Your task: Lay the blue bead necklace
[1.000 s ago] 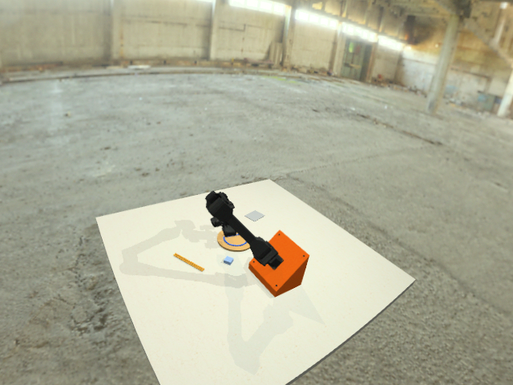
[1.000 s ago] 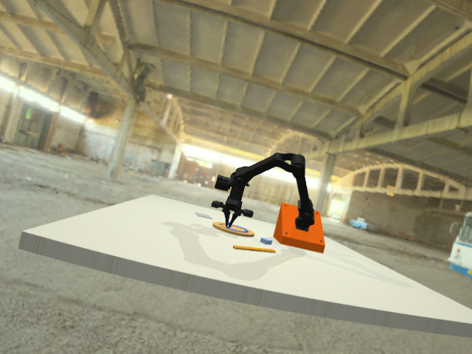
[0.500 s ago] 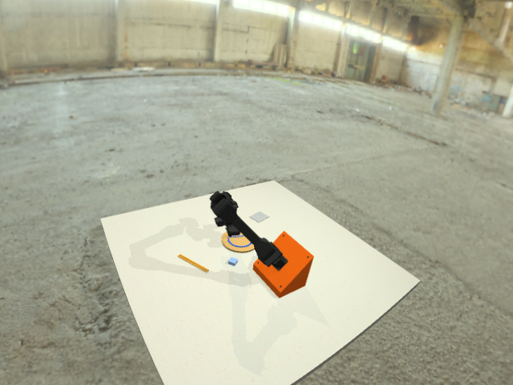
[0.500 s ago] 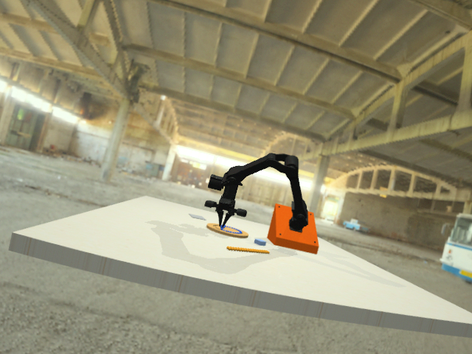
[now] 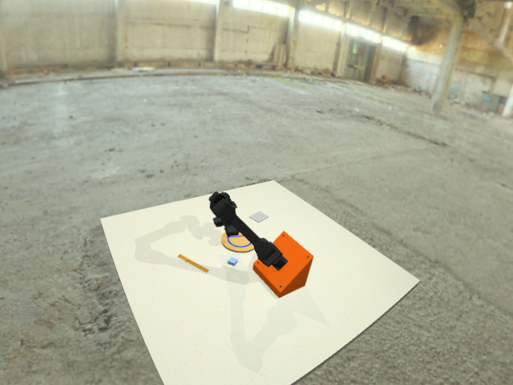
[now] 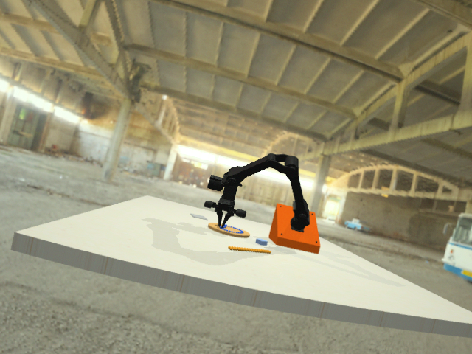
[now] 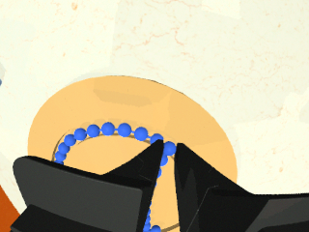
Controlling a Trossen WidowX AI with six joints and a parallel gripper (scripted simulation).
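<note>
The round tan bead board lies 5 cm to the right of my gripper tip, 4 cm behind it and 1 cm below it. From my gripper tip the other things lie so: flat grey tile 28 cm to the right, 11 cm ahead, 2 cm below; then small light-blue block 18 cm behind, 7 cm to the left, 1 cm below.
</note>
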